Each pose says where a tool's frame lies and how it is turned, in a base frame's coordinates. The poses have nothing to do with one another.
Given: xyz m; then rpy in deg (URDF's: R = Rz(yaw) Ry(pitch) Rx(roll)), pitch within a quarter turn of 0, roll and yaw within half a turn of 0.
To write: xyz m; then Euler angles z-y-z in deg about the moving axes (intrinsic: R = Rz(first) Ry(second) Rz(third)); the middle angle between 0 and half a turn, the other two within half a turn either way. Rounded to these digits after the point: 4 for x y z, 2 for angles.
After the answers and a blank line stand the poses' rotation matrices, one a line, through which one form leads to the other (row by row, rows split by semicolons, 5 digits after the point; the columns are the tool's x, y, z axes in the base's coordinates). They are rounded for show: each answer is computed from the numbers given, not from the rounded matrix.
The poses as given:
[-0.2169, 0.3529, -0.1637, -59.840, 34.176, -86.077]
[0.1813, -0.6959, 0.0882, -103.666, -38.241, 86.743]
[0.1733, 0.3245, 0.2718, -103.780, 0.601, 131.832]
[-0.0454, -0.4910, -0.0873, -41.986, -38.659, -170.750]
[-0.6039, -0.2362, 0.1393, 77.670, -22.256, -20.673]
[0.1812, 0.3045, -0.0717, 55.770, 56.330, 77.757]
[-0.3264, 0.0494, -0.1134, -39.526, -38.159, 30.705]
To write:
[-0.2169, 0.3529, -0.1637, -14.15, 65.44, -51.86]
[0.1813, -0.6959, 0.0882, 168.18, 100.69, -129.04]
[0.1733, 0.3245, 0.2718, -138.02, 103.78, -89.38]
[-0.0454, -0.4910, -0.0873, -45.98, 54.52, -140.10]
[-0.6039, -0.2362, 0.1393, -115.41, 78.60, 112.73]
[0.1812, 0.3045, -0.0717, 17.28, 71.83, 28.84]
[-0.3264, 0.0494, -0.1134, 157.53, 52.66, -140.99]

0.05660 0.46801 0.88191; -0.82538 0.51893 -0.22241; -0.56174 -0.71532 0.41566
0.04462 0.27005 -0.96181; 0.78415 0.58705 0.20121; 0.61897 -0.76318 -0.18556
-0.66691 0.18427 -0.72199; 0.74506 0.15127 -0.64961; -0.01049 -0.97116 -0.23818
-0.77072 -0.29297 0.56582; -0.12552 -0.80081 -0.58561; 0.62468 -0.52237 0.58043
0.86591 -0.27080 -0.42056; -0.32673 0.33042 -0.88548; 0.37875 0.90415 0.19763
0.11757 -0.40381 0.90726; 0.54180 0.79173 0.28218; -0.83224 0.45838 0.31186
0.67607 -0.05577 -0.73473; 0.40150 0.86398 0.30386; 0.61785 -0.50042 0.60650

